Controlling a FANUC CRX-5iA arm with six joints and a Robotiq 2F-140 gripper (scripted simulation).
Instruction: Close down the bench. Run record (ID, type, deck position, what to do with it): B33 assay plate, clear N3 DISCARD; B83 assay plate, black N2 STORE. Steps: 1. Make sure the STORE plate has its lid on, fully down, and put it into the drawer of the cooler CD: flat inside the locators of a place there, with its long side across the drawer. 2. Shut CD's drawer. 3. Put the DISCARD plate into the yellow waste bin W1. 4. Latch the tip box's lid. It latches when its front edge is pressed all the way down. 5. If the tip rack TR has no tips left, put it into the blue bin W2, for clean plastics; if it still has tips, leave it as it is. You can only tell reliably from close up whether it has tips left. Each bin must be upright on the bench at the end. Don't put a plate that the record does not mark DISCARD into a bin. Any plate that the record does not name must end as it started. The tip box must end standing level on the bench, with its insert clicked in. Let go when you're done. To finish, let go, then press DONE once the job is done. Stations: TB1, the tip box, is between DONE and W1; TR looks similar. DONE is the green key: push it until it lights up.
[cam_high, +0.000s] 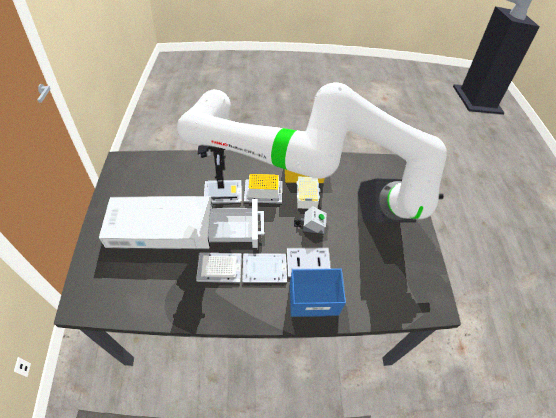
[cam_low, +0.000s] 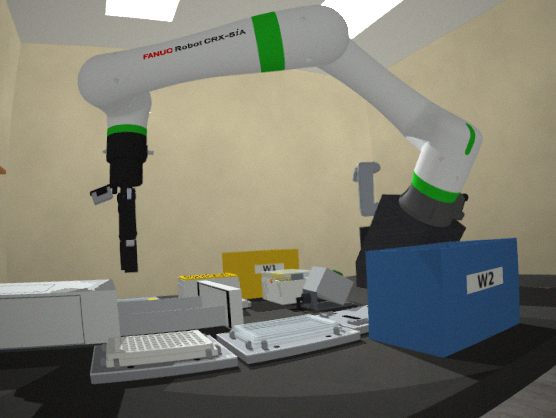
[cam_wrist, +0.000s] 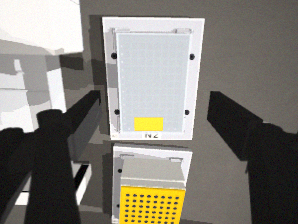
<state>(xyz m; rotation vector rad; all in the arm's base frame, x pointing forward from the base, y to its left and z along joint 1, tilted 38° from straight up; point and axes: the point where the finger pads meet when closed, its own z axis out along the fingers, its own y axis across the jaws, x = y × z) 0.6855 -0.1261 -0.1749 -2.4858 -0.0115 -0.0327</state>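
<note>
My gripper is now 90 mm above the translucent plate lid. The rest, counted from my hand: white deck nest: 110 mm below; tip rack TR: 190 mm behind, 60 mm below; black assay plate: 100 mm below.
</note>
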